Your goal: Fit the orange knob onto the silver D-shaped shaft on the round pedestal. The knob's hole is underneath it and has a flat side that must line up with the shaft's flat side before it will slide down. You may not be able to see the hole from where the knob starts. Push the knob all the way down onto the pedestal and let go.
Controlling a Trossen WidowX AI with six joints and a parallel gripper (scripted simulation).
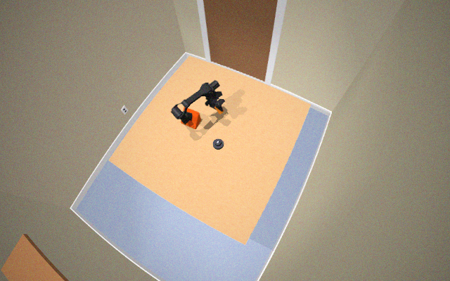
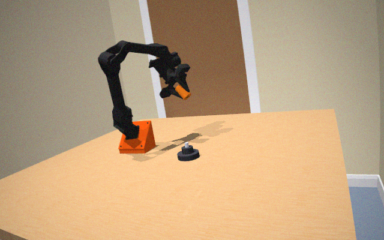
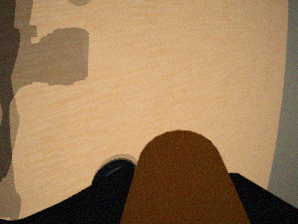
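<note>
My gripper tip is 20 mm past the orange knob, 10 mm to the right of it and 30 mm below it. The rest, counted from my gripper tip: round pedestal 30 mm ahead, 170 mm to the right, 190 mm below.
</note>
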